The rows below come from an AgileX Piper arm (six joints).
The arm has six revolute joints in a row. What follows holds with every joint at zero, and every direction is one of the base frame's.
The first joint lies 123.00 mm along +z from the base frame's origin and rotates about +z.
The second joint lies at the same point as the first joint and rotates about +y.
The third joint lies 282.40 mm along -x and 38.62 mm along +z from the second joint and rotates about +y.
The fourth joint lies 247.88 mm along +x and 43.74 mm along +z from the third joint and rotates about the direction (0.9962, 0, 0.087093).
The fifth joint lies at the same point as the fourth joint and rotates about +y.
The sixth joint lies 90.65 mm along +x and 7.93 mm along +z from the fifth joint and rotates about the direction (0.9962, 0, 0.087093).
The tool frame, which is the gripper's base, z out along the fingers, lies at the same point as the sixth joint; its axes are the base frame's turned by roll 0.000, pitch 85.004 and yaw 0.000 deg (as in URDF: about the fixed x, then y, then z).
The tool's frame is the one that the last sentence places.
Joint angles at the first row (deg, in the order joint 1, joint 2, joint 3, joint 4, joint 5, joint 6):
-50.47 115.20 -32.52 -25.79 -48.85 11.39
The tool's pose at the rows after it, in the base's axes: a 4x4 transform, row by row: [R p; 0 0 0 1], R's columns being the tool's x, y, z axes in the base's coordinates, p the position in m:
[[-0.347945 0.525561 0.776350 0.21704], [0.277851 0.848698 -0.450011 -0.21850], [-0.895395 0.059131 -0.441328 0.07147], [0 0 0 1]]
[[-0.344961 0.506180 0.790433 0.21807], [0.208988 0.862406 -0.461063 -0.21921], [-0.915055 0.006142 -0.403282 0.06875], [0 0 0 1]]
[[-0.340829 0.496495 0.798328 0.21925], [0.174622 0.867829 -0.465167 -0.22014], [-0.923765 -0.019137 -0.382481 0.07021], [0 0 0 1]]
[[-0.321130 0.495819 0.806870 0.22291], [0.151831 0.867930 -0.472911 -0.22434], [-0.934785 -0.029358 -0.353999 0.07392], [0 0 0 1]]
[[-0.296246 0.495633 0.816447 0.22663], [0.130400 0.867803 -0.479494 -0.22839], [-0.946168 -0.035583 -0.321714 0.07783], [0 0 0 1]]
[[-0.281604 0.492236 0.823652 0.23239], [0.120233 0.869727 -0.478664 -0.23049], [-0.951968 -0.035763 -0.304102 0.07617], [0 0 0 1]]
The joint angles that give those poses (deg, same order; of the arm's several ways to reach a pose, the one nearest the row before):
-50.49 117.75 -32.58 -22.54 -54.66 7.96
-50.50 119.29 -32.58 -21.80 -58.48 3.74
-50.49 119.44 -32.76 -21.75 -59.75 2.14
-50.49 119.44 -33.82 -21.69 -60.51 1.89
-50.49 119.50 -34.88 -21.69 -61.53 1.88
-49.90 120.61 -36.13 -21.27 -62.45 1.83

